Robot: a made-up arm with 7 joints. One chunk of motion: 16 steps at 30 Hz.
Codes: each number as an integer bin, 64 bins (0 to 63) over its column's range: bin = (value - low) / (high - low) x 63, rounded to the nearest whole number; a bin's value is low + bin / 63 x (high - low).
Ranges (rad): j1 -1.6..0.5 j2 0..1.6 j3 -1.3..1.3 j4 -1.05..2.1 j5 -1.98..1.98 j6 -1.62..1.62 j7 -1.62..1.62
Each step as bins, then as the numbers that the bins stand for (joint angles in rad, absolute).
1 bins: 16 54 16 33 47 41 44
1 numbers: -1.0667 1.3714 -0.6397 0.6000 0.9743 0.4886 0.6429
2 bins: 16 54 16 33 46 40 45
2 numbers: -1.0667 1.3714 -0.6397 0.6000 0.9114 0.4371 0.6943
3 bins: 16 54 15 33 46 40 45
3 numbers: -1.0667 1.3714 -0.6810 0.6000 0.9114 0.4371 0.6943
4 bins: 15 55 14 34 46 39 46
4 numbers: -1.1000 1.3968 -0.7222 0.6500 0.9114 0.3857 0.7457
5 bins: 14 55 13 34 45 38 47
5 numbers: -1.1333 1.3968 -0.7635 0.6500 0.8486 0.3343 0.7971
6 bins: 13 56 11 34 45 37 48
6 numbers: -1.1667 1.4222 -0.8460 0.6500 0.8486 0.2829 0.8486
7 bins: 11 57 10 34 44 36 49
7 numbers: -1.2333 1.4476 -0.8873 0.6500 0.7857 0.2314 0.9000
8 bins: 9 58 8 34 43 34 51
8 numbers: -1.3000 1.4730 -0.9698 0.6500 0.7229 0.1286 1.0029
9 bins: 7 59 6 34 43 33 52
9 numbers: -1.3667 1.4984 -1.0524 0.6500 0.7229 0.0771 1.0543
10 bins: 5 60 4 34 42 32 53
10 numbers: -1.4333 1.5238 -1.1349 0.6500 0.6600 0.0257 1.1057
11 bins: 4 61 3 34 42 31 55
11 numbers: -1.4667 1.5492 -1.1762 0.6500 0.6600 -0.0257 1.2086
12 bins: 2 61 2 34 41 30 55
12 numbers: -1.5333 1.5492 -1.2175 0.6500 0.5971 -0.0771 1.2086
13 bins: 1 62 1 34 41 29 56
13 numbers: -1.5667 1.5746 -1.2587 0.6500 0.5971 -0.1286 1.2600
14 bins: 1 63 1 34 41 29 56
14 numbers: -1.5667 1.6000 -1.2587 0.6500 0.5971 -0.1286 1.2600
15 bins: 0 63 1 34 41 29 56
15 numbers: -1.6000 1.6000 -1.2587 0.6500 0.5971 -0.1286 1.2600
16 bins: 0 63 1 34 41 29 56
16 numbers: -1.6000 1.6000 -1.2587 0.6500 0.5971 -0.1286 1.2600
